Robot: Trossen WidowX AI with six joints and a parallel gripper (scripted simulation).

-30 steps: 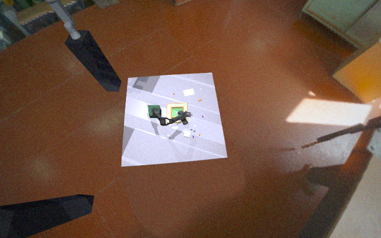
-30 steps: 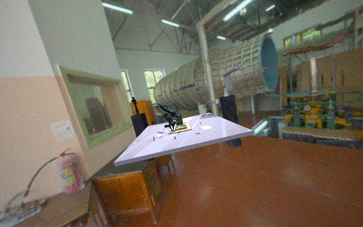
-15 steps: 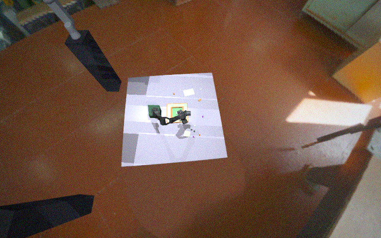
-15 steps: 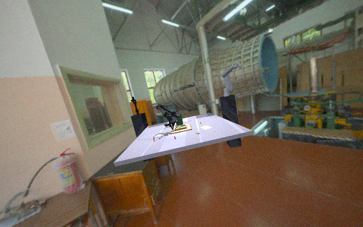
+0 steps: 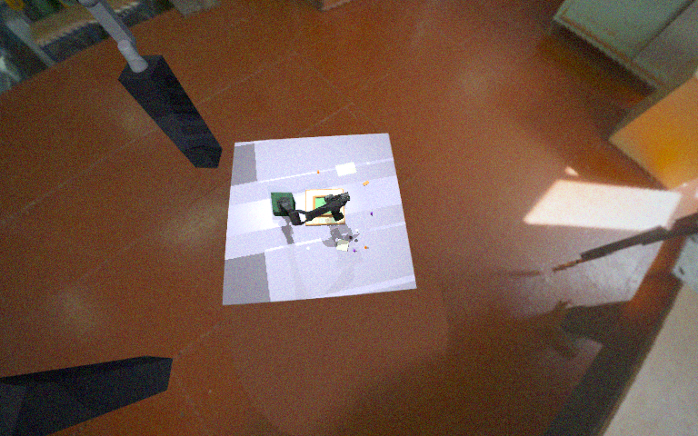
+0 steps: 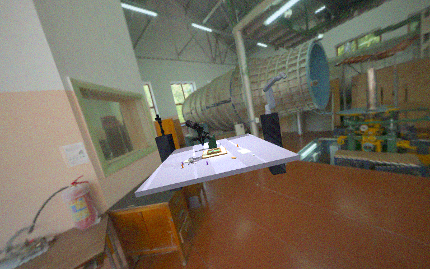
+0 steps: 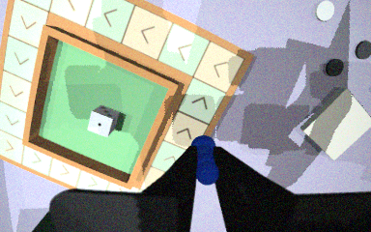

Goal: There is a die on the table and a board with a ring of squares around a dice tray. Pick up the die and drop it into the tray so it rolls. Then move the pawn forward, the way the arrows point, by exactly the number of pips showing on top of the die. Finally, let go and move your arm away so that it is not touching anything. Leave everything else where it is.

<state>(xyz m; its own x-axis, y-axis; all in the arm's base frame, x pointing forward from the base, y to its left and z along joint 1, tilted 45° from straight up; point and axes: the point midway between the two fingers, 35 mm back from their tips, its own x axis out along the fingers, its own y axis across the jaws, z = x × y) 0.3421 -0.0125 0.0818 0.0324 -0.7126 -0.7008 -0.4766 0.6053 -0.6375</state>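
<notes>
My gripper tip is now 7 cm past the white die, 9 cm to the right of it and 11 cm above it. The rest, counted from my gripper tip: blue pawn: 1 cm above.
</notes>
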